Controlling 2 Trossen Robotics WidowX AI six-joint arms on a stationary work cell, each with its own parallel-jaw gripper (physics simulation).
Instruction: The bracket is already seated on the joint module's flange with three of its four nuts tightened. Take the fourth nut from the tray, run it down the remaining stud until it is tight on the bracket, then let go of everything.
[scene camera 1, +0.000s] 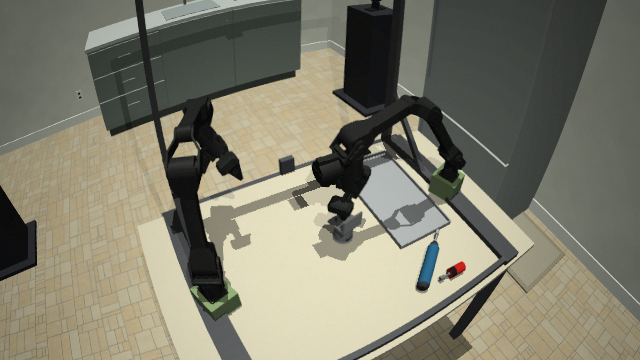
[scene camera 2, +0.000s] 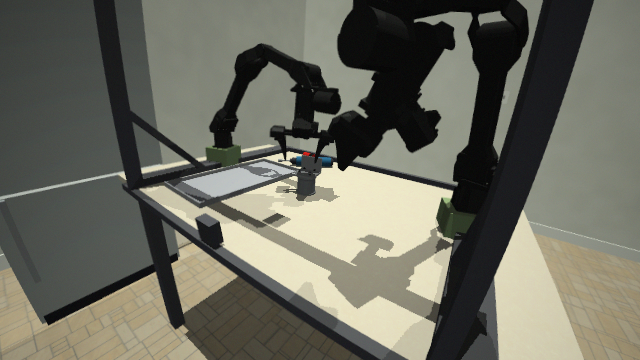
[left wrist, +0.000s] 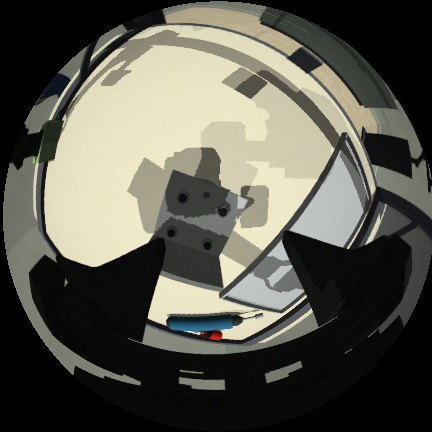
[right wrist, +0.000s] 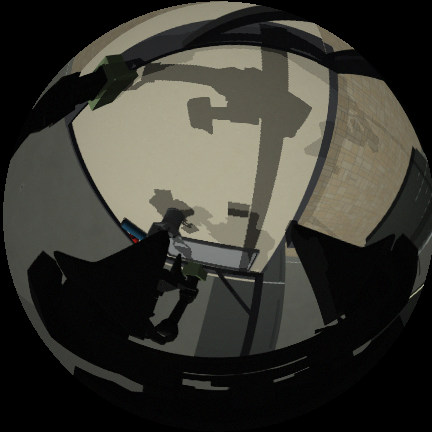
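Where they show: left gripper, fingertip midpoint: (scene camera 2: 300, 161) (left wrist: 224, 240); right gripper, fingertip midpoint: (scene camera 1: 237, 172) (scene camera 2: 353, 158) (right wrist: 231, 233); left arm's base, origin of the base link: (scene camera 1: 449, 174) (scene camera 2: 223, 146) (right wrist: 193, 277); right arm's base, origin of the base link: (scene camera 1: 213, 291) (scene camera 2: 466, 207) (right wrist: 95, 82).
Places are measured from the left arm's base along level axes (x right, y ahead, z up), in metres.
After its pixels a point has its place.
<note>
The grey bracket (scene camera 1: 354, 222) {z 0.013, x 0.111, y 0.416 m} (scene camera 2: 311, 164) {z 0.011, x 0.118, y 0.421 m} (left wrist: 192, 207) {z -0.009, x 0.157, y 0.422 m} sits on the cylindrical joint module (scene camera 1: 342, 237) {z -0.047, x 0.130, y 0.440 m} (scene camera 2: 306, 185) {z -0.041, x 0.173, y 0.425 m} (right wrist: 173, 219) {z -0.037, x 0.170, y 0.432 m}, its upright plate raised. In the left wrist view, dark nut-like rings stand at the corners of its base; which are nuts and how tight they are cannot be told. My left gripper (scene camera 2: 300, 159) {z 0.025, x 0.150, y 0.394 m} (left wrist: 224, 240) {z 0.025, x 0.150, y 0.394 m} is open and empty, pointing down just above the bracket, its fingers apart around it. My right gripper (right wrist: 231, 233) {z 0.123, x 0.412, y 0.583 m} is open and empty, high above the table. The flat grey tray (scene camera 1: 382, 175) {z -0.071, x 0.221, y 0.107 m} (scene camera 2: 230, 180) {z -0.071, x 0.169, y 0.149 m} (left wrist: 327, 197) {z -0.070, x 0.217, y 0.206 m} (right wrist: 215, 254) {z -0.071, x 0.182, y 0.158 m} shows no discernible nut.
A blue screwdriver (scene camera 1: 428, 265) {z -0.034, x -0.142, y 0.368 m} (scene camera 2: 326, 161) {z -0.046, x -0.142, y 0.412 m} (left wrist: 200, 322) {z -0.047, x -0.121, y 0.358 m} and a red-handled tool (scene camera 1: 457, 270) {z -0.045, x -0.230, y 0.317 m} (left wrist: 214, 335) {z -0.047, x -0.212, y 0.300 m} lie beyond the tray's end. A small dark box (scene camera 1: 286, 165) {z -0.037, x 0.473, y 0.331 m} (scene camera 2: 210, 231) {z -0.031, x 0.500, y 0.341 m} (left wrist: 305, 60) {z -0.042, x 0.470, y 0.323 m} stands at the table edge. Dark frame rails and posts border the table.
</note>
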